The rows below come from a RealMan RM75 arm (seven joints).
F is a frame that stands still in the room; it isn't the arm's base.
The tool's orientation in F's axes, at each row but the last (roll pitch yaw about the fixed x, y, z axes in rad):
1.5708, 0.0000, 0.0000
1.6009, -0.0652, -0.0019
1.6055, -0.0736, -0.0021
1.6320, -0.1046, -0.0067
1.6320, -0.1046, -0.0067
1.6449, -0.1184, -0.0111
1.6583, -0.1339, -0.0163
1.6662, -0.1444, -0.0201
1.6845, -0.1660, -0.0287
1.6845, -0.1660, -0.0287
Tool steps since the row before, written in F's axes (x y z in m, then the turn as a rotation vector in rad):
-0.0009, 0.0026, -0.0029, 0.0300, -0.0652, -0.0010
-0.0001, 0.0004, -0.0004, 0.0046, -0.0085, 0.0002
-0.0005, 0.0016, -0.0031, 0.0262, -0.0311, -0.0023
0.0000, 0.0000, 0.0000, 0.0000, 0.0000, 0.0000
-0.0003, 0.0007, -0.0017, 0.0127, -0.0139, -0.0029
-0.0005, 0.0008, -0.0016, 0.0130, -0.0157, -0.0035
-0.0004, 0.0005, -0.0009, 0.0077, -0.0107, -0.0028
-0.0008, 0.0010, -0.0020, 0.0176, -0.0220, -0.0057
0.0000, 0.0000, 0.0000, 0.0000, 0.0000, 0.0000
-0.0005, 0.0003, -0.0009, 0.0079, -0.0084, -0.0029
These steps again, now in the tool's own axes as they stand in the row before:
-0.0009, -0.0029, -0.0026, 0.0300, -0.0010, 0.0652
-0.0001, -0.0004, -0.0004, 0.0046, 0.0002, 0.0085
-0.0007, -0.0031, -0.0015, 0.0260, -0.0031, 0.0312
0.0000, 0.0000, 0.0000, 0.0000, 0.0000, 0.0000
-0.0005, -0.0017, -0.0006, 0.0124, -0.0034, 0.0140
-0.0007, -0.0016, -0.0007, 0.0127, -0.0039, 0.0159
-0.0005, -0.0009, -0.0004, 0.0074, -0.0029, 0.0109
-0.0011, -0.0019, -0.0008, 0.0170, -0.0061, 0.0223
0.0000, 0.0000, 0.0000, 0.0000, 0.0000, 0.0000
-0.0007, -0.0008, -0.0002, 0.0075, -0.0033, 0.0086

